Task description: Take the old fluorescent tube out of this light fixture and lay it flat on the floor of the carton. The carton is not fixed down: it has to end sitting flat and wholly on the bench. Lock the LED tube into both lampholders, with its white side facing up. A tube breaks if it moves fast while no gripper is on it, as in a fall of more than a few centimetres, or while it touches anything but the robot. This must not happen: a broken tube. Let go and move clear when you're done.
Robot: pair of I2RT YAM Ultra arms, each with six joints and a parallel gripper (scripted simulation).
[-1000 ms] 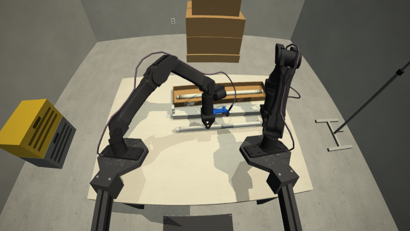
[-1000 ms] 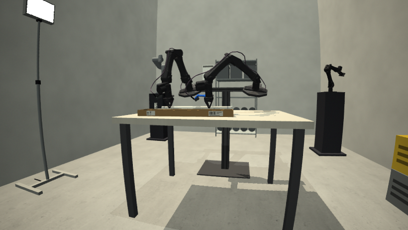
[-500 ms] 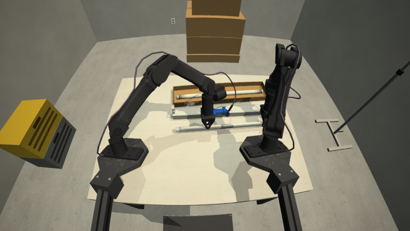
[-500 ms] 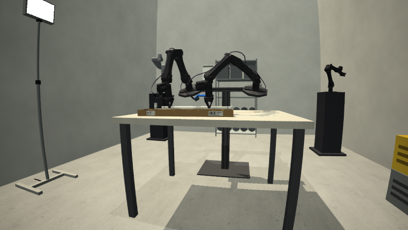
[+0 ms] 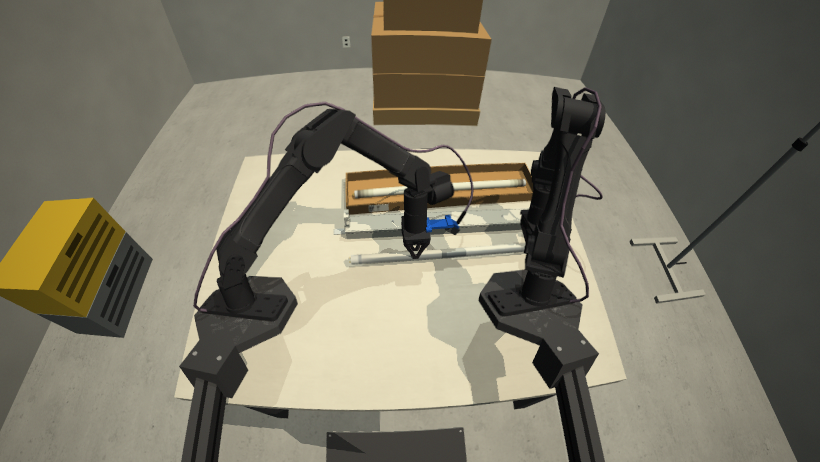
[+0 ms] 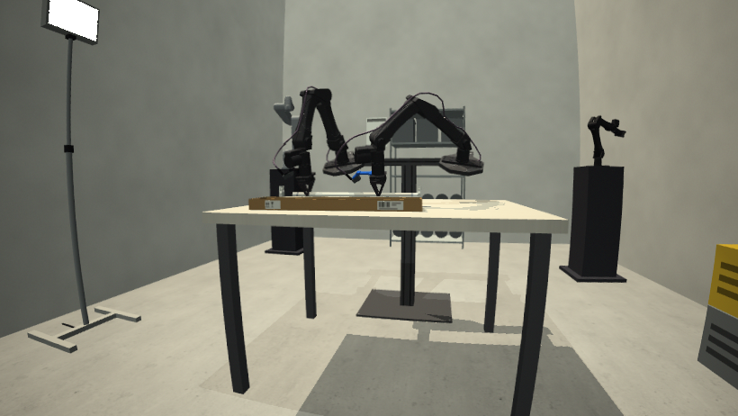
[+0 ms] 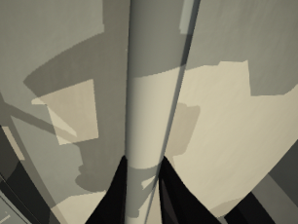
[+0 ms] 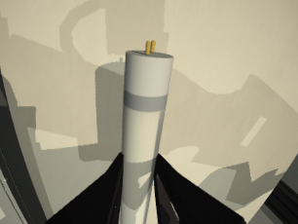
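My left hand is 12 cm to the left of the LED tube and 1 cm above it. The rest, counted from my left hand: old fluorescent tube (27 cm ahead, 11 cm to the right, 3 cm below); white light fixture (13 cm ahead, 11 cm to the right, 1 cm above); brown carton (28 cm ahead, 11 cm to the right, 3 cm below).
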